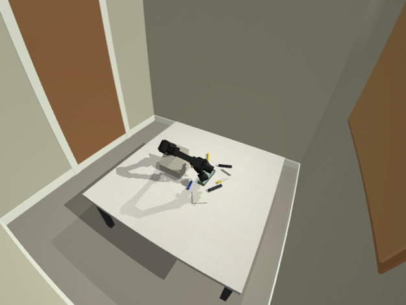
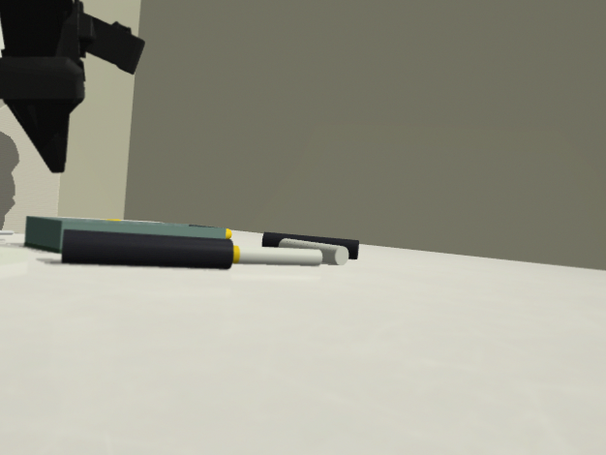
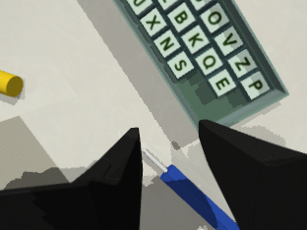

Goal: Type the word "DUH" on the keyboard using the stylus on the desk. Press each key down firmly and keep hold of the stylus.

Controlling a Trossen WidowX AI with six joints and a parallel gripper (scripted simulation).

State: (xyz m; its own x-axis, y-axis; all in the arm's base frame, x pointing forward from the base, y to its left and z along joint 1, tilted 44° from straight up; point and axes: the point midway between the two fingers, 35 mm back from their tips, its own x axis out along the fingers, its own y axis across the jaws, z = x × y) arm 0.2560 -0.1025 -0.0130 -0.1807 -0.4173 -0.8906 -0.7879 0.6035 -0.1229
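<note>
Right now the blue stylus is 7 cm below my gripper tip, 5 cm to the right of it and 4 cm behind it. The rest, counted from my gripper tip: white cylinder: 17 cm ahead, 9 cm to the left, 7 cm below; stylus tip: 7 cm below, 5 cm behind, 2 cm to the right; white notepad: 15 cm to the right, 8 cm ahead, 7 cm below.
</note>
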